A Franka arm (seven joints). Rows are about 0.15 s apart.
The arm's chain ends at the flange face. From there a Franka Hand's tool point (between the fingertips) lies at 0.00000 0.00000 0.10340 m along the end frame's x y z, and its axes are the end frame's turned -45 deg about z.
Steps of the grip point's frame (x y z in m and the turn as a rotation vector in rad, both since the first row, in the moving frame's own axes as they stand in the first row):
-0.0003 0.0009 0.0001 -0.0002 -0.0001 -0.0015
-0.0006 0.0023 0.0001 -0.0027 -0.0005 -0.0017
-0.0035 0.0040 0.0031 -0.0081 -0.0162 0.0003
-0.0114 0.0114 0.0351 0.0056 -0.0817 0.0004
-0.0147 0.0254 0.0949 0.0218 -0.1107 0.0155
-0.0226 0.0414 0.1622 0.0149 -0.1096 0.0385
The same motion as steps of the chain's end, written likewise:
0.0004 0.0008 0.0001 -0.0002 0.0001 -0.0015
0.0010 0.0018 0.0001 -0.0023 0.0016 -0.0017
0.0009 0.0035 0.0031 -0.0172 -0.0057 0.0003
0.0064 0.0106 0.0354 -0.0538 -0.0617 0.0004
0.0173 0.0219 0.0956 -0.0629 -0.0937 0.0155
0.0225 0.0385 0.1628 -0.0670 -0.0880 0.0385

